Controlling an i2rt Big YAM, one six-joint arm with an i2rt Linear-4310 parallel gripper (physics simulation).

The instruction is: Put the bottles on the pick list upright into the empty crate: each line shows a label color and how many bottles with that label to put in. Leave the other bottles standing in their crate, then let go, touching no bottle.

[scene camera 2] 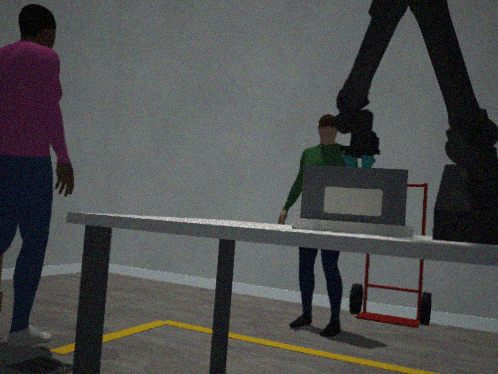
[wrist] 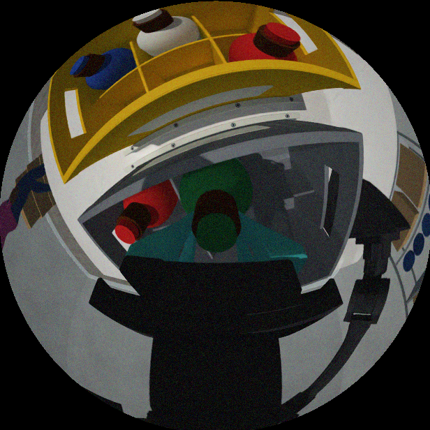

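My gripper is shut on the green bottle, at its dark neck under the green cap. The bottle is inside the grey crate; its base is hidden, so I cannot tell whether it touches the floor. In the wrist view a red bottle stands in the same crate, left of the green one, a little apart from it. The yellow crate holds a blue bottle, a white bottle and another red bottle, each in its own compartment. The pick list does not show legibly.
The crates stand on the table, the yellow one beyond the grey one in the wrist view. Yellow dividers part its compartments. A person in green, a person in pink and a red hand truck are around the table.
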